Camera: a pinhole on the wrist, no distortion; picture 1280 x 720 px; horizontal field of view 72.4 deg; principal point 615.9 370.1 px. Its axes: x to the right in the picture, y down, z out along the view. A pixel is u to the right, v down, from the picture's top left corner.
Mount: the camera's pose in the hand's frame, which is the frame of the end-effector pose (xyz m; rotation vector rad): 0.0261 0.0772 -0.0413 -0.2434 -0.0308 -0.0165
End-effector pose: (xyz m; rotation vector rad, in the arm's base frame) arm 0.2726 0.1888 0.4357 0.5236 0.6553 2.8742
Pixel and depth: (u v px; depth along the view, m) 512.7 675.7 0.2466
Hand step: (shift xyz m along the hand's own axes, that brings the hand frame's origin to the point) -0.0083 0.2207 0.1762
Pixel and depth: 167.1 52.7 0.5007
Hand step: -0.2486 0.0249 0.4798
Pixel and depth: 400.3 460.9 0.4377
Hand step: -0.0933 0.2282 0.3688
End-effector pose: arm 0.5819 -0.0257 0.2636 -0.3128 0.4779 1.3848
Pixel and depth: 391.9 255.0 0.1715
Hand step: -0.0231 0.0972 0.1291
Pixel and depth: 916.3 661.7 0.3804
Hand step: 0.1484 0.2904 0.3014
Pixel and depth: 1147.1 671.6 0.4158
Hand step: 0.2696 0.3134 0.3357
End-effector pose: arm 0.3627 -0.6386 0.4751 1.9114 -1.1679 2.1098
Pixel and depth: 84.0 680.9 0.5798
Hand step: -0.3387 0.4215 0.4601
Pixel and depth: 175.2 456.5 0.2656
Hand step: -0.1147 0.1684 0.2057
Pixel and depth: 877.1 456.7 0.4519
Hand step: 0.1490 0.2279 0.3907
